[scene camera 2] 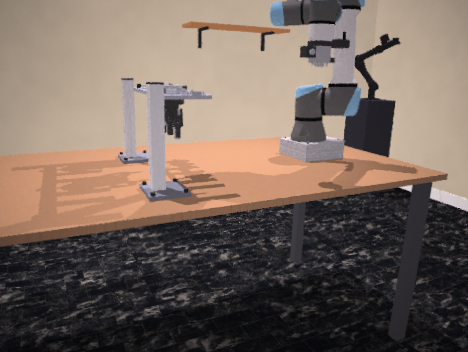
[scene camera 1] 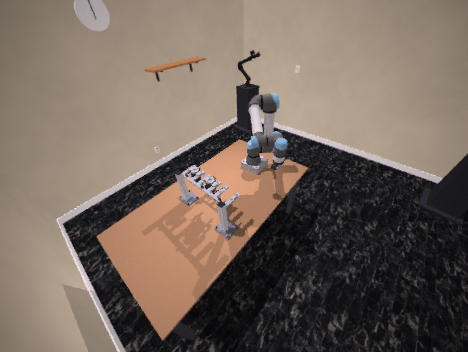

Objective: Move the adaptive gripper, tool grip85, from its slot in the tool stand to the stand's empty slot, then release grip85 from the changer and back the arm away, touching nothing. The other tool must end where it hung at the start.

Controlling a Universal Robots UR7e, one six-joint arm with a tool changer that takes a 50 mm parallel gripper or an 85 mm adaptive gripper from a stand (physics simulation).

A tool stand (scene camera 2: 158,188) is 1.14 m from the lens.
